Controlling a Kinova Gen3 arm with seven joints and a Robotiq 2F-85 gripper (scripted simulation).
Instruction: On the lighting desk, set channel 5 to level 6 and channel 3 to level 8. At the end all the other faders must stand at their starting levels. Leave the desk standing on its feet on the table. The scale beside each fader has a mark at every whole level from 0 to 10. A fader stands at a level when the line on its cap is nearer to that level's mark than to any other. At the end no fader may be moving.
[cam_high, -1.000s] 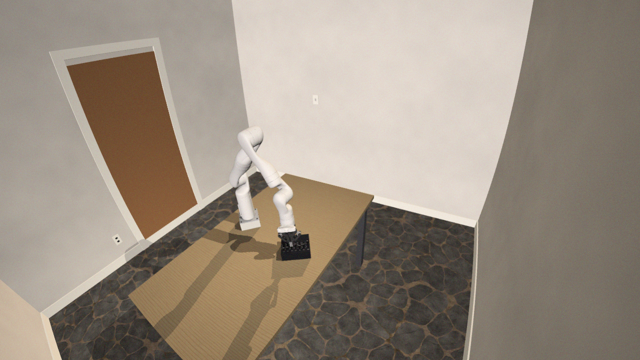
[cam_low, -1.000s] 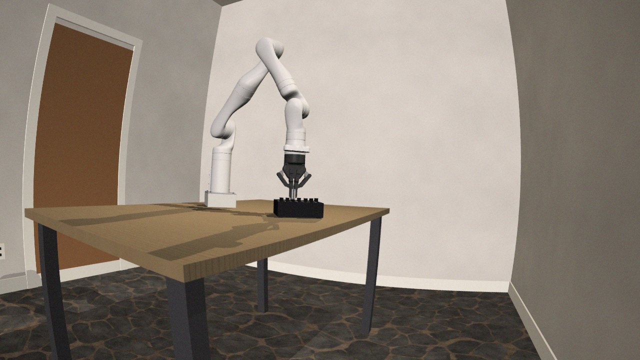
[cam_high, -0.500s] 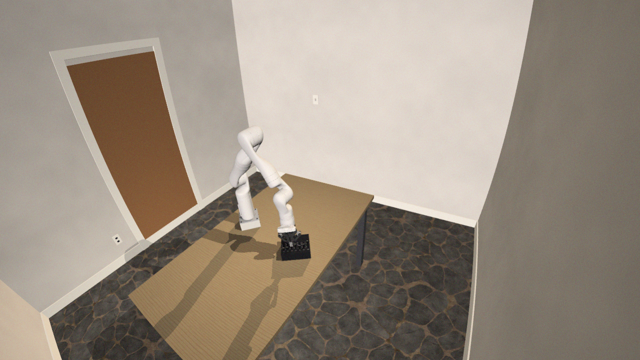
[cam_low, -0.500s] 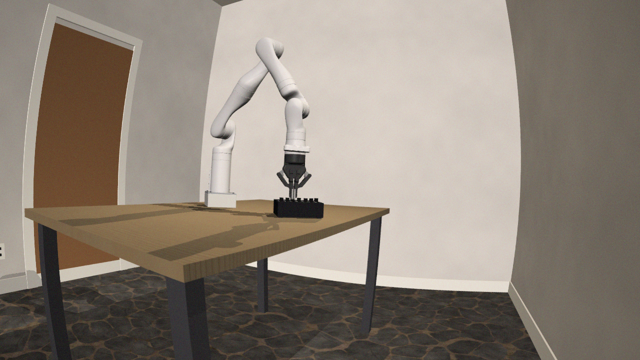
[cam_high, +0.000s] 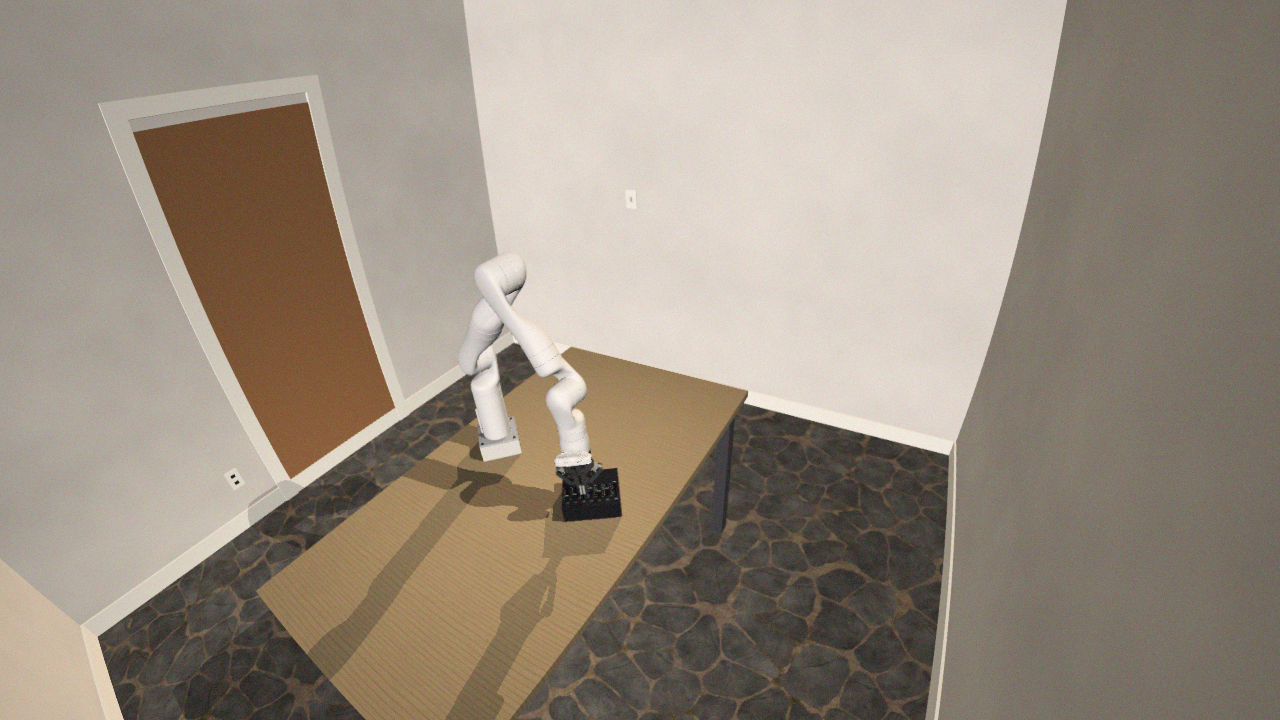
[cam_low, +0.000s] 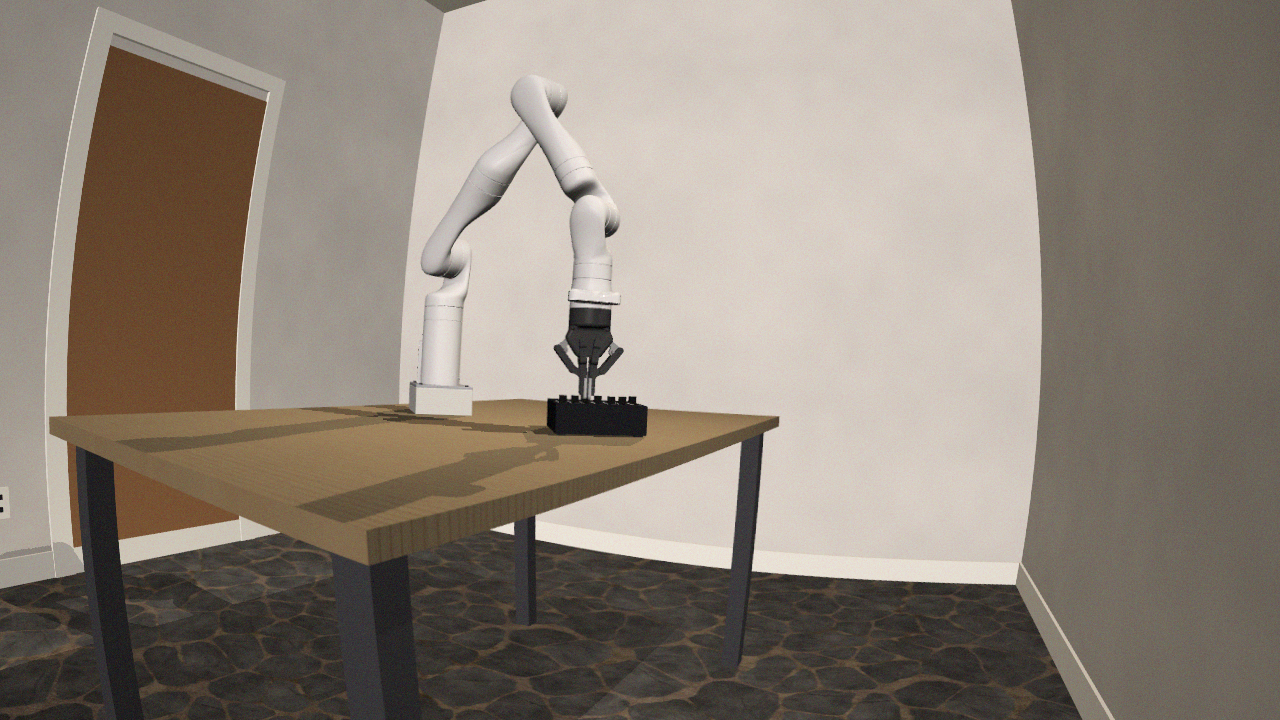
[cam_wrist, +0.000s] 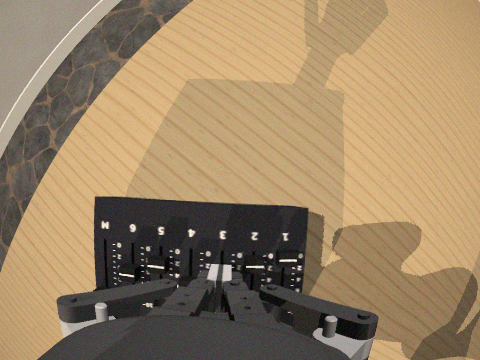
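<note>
My hand is 4 cm short of the channel 5 fader cap, 2 cm to the right of it and 2 cm above it. Also, from my hand: M fader cap (6 cm ahead, 7 cm to the left, 2 cm below); channel 4 fader cap (1 cm ahead, 2 cm to the left, 2 cm below); channel 3 fader cap (1 cm behind, 2 cm to the left, 2 cm below).
</note>
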